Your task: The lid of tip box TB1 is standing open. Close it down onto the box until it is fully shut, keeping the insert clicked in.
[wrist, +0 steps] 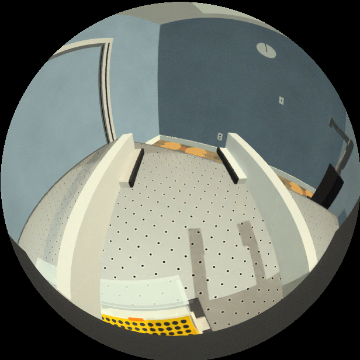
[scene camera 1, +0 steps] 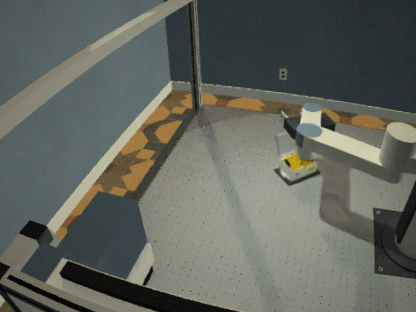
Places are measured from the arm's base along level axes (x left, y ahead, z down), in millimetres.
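Where they show: gripper, fingertip midpoint: (scene camera 1: 291,112); arm's base, origin of the base link: (scene camera 1: 412,245).
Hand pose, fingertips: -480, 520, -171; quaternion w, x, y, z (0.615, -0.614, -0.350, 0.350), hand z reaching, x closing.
Things, the pixels of their top centre, and the offset from my fingertips, as dx, dy, dz. "spot": a spot on its surface instead. Level surfaces: height alone.
- Tip box TB1, middle of its top: (scene camera 1: 299,158) +192, -59, +92
- dark plate, surface spot: (scene camera 1: 384,217) spot: +374, -414, +157
- frame post, surface spot: (scene camera 1: 195,60) spot: -205, +492, -104
- blue-topped block, surface spot: (scene camera 1: 107,232) spot: +1028, +192, -330
- perforated table top, its level: dz +158
Tip box TB1 (scene camera 1: 298,173) (wrist: 201,324) is a white box on a dark base plate; the wrist view cuts it off at the bottom. Its yellow insert (scene camera 1: 302,161) (wrist: 160,326) sits in the top. Its translucent lid (scene camera 1: 284,144) (wrist: 142,291) stands open at the box's far left side in the scene view. My gripper (wrist: 180,140) is shut with nothing held, though a gap shows between its black-padded fingertips. In the scene view it is behind and above the box, and the arm hides part of it. The fingers point away from the box and do not touch the lid.
The arm (scene camera 1: 345,145) reaches in from the right, from a column on a dark plate (scene camera 1: 384,217). A frame post (scene camera 1: 195,60) stands at the far corner. A blue-topped block (scene camera 1: 107,232) stands at the front left. The perforated table top (scene camera 1: 215,210) (wrist: 150,225) lies below.
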